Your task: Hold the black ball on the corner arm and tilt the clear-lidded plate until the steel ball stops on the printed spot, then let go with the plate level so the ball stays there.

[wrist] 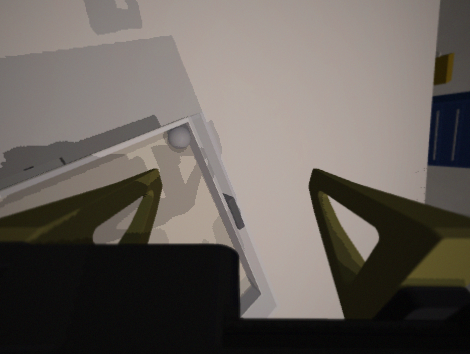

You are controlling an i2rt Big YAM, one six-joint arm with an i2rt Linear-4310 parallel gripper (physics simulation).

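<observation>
The plate (pixel 225 185) with its pale raised walls shows in the left half of the wrist view, partly hidden behind the left finger and the dark gripper body. The steel ball (pixel 179 136) lies inside the plate's upper corner, against the walls. A small dark piece sits on the plate's right wall. My gripper (pixel 235 177) is open with nothing between the fingertips; its left finger overlaps the plate and its right finger is over the pale table. The black ball on the corner arm and the printed spot cannot be made out.
A blue object (pixel 450 130) with pale lines and a yellow block (pixel 443 69) lie beyond the right edge of the pale table (pixel 320 90). Grey shadows fall above and beside the plate.
</observation>
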